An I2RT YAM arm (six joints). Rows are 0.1 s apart.
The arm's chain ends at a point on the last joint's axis. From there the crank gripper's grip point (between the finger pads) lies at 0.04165 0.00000 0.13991 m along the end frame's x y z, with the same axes.
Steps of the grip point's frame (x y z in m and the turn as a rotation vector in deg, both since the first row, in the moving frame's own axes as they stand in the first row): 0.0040 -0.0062 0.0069 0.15 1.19 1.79; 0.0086 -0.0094 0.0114 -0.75 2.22 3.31; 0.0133 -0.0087 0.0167 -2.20 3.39 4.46; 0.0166 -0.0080 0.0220 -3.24 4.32 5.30; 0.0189 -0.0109 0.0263 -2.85 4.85 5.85; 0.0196 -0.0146 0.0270 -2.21 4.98 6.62; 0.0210 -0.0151 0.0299 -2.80 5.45 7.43
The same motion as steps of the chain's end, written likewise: 0.0011 -0.0072 0.0078 0.15 1.19 1.79; 0.0033 -0.0138 0.0131 -0.75 2.22 3.31; 0.0054 -0.0176 0.0196 -2.20 3.39 4.46; 0.0067 -0.0201 0.0259 -3.24 4.32 5.30; 0.0078 -0.0226 0.0306 -2.85 4.85 5.85; 0.0082 -0.0254 0.0313 -2.21 4.98 6.62; 0.0087 -0.0280 0.0348 -2.80 5.45 7.43
